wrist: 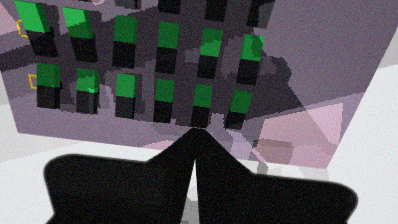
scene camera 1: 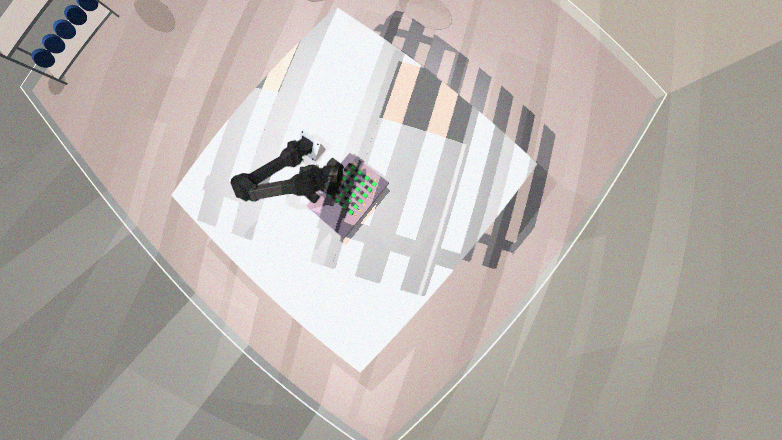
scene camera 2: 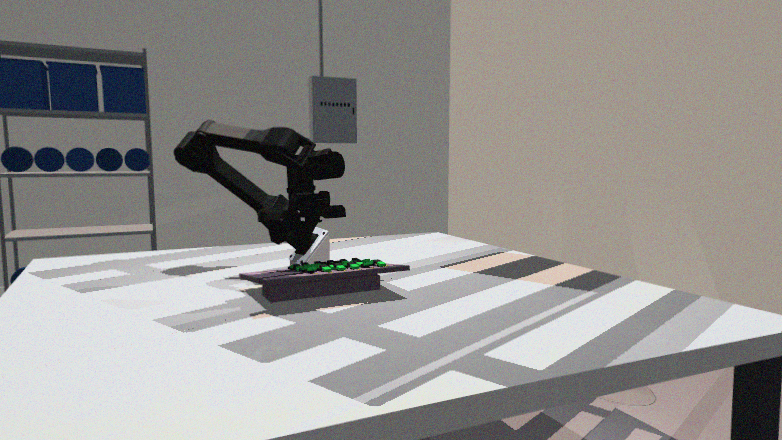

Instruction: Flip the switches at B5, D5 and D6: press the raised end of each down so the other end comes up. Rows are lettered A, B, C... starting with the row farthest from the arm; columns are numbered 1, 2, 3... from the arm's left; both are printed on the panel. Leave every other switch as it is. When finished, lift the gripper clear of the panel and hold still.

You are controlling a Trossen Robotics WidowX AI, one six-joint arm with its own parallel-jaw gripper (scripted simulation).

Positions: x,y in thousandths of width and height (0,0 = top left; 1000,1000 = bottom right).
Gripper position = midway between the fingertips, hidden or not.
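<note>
Rocker switch (wrist: 634,203) in sight. My gripper (scene camera 2: 389,574) shut, holding nothing. Gripper visible in wrist view too (wrist: 496,600).
</note>
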